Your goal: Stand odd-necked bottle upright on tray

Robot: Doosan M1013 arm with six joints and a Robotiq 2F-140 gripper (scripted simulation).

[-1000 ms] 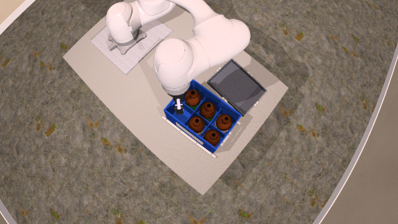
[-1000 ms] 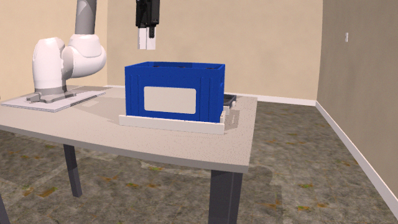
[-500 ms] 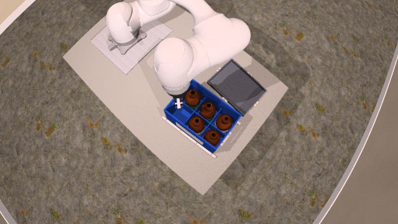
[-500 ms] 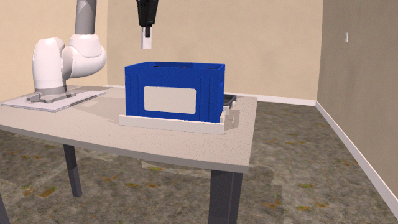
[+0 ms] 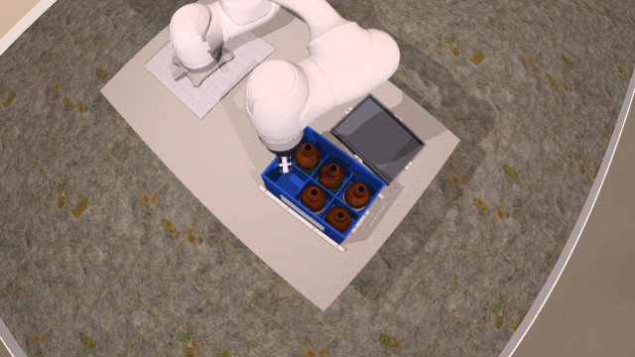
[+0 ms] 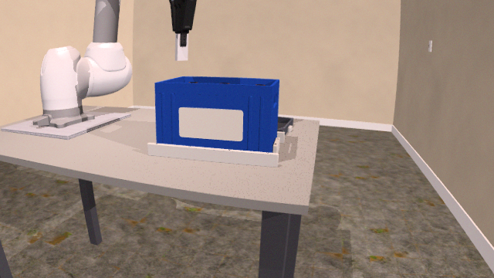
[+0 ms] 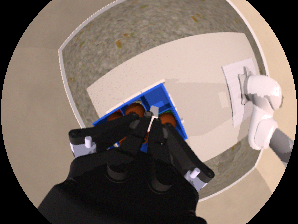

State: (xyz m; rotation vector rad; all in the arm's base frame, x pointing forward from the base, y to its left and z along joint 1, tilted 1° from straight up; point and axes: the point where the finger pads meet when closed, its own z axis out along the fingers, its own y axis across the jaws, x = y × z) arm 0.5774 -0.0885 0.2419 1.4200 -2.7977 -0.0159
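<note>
Now: the crate 17 cm below my hand, 8 cm ahead of it and 6 cm to the left of it. The rest, counted from my hand: bottle: 18 cm ahead, 17 cm below, 2 cm to the left; then dark grey tray: 31 cm to the left, 25 cm below, 8 cm ahead.
</note>
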